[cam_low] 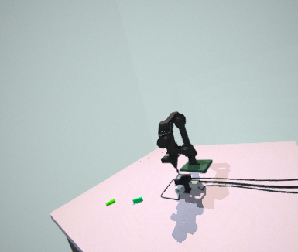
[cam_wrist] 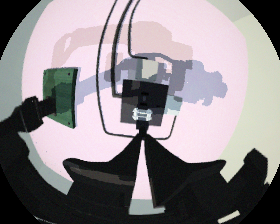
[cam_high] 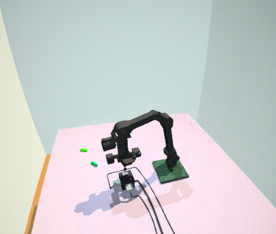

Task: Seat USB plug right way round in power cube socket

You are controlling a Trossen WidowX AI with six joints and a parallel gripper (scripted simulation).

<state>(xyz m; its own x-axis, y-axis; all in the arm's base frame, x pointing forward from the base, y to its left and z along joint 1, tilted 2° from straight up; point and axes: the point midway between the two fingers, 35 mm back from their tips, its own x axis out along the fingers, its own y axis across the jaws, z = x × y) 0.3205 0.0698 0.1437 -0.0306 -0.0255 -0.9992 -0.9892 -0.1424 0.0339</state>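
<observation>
Right now my gripper tip is 2 cm above the USB plug. Also, from my gripper tip: USB socket: 1 cm to the left, 6 cm below.
</observation>
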